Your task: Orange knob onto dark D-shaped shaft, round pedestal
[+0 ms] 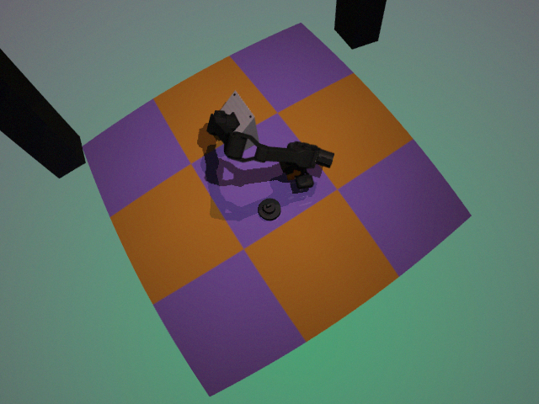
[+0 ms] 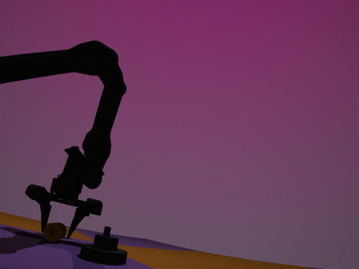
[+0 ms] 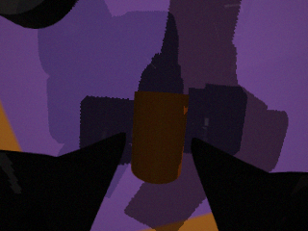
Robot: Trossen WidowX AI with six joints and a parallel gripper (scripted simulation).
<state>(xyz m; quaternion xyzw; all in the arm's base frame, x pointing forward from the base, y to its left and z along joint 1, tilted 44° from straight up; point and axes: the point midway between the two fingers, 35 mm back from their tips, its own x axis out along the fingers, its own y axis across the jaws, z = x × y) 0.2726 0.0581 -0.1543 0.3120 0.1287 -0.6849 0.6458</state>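
Now: the round black pedestal 8 cm ahead of my gripper tip, 16 cm to the right of it and 2 cm above it. The rest, counted from my gripper tip: orange knob (1 cm to the right, 1 cm above).
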